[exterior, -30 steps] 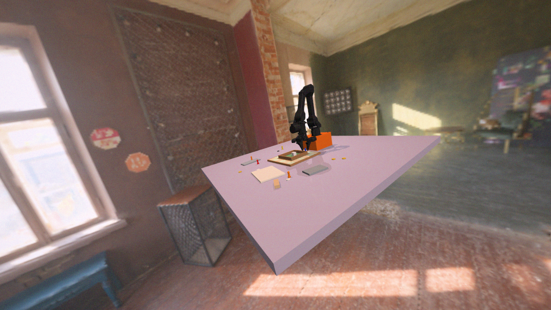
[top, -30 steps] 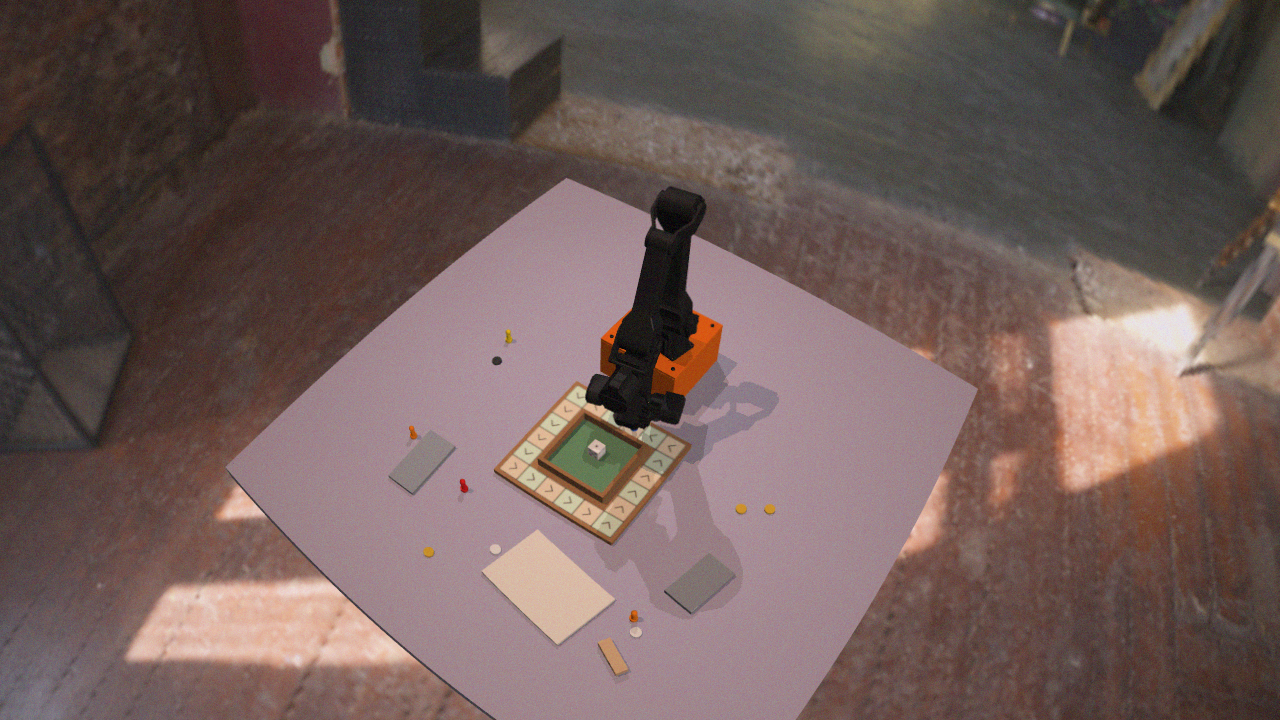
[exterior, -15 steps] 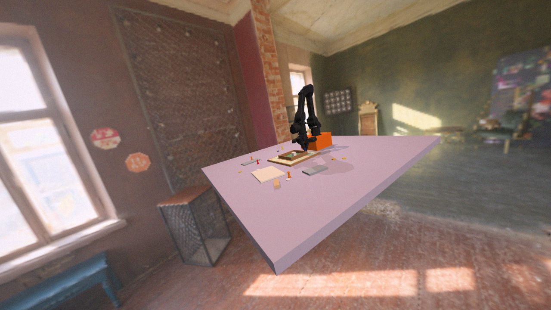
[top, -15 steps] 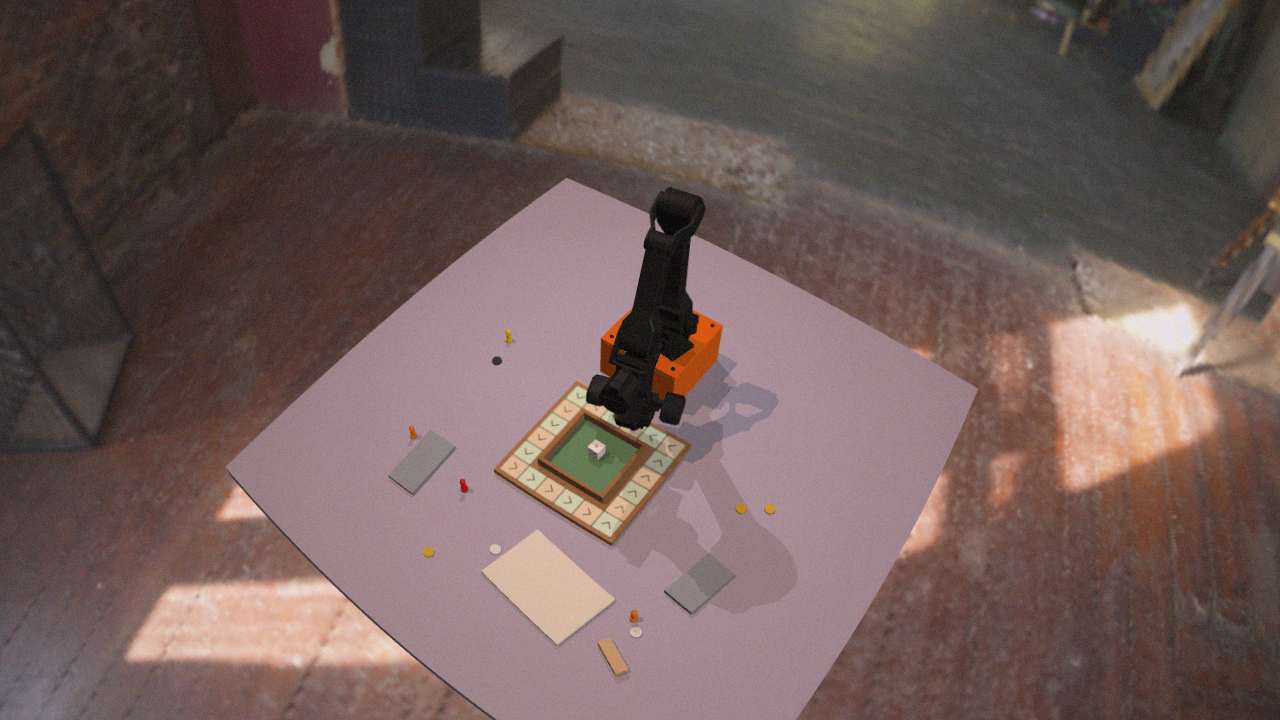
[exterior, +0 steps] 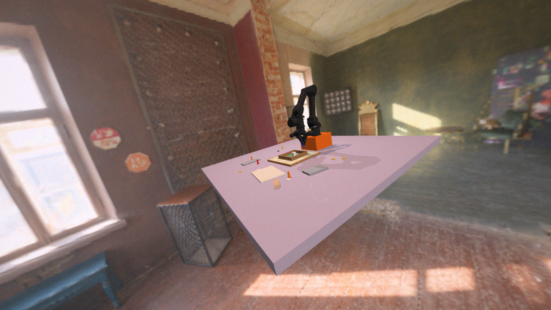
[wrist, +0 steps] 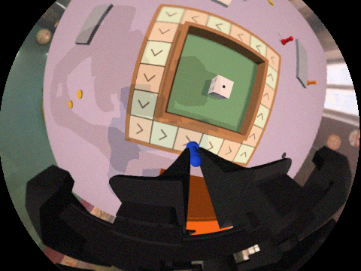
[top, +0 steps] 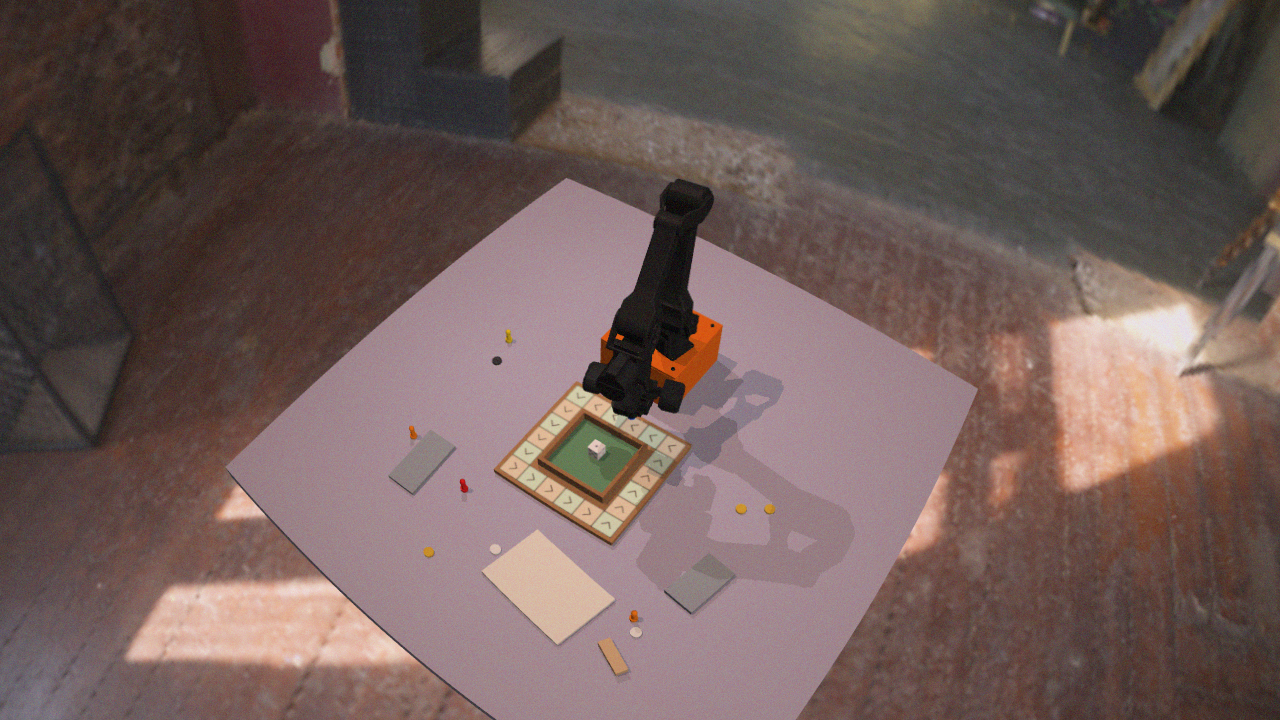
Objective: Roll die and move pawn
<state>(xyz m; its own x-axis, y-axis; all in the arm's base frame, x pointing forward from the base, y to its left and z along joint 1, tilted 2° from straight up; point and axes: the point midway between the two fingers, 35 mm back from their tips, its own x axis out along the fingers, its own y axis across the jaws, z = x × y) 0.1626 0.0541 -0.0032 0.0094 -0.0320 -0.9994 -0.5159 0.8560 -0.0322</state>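
Now: the white die 90 mm ahead of my gripper tip and 40 mm below it. Round my gripper tip: blue pawn 10 mm above; then yellow pawn 370 mm to the right, 50 mm below, 30 mm ahead; then red pawn 350 mm ahead, 110 mm to the right, 50 mm below.
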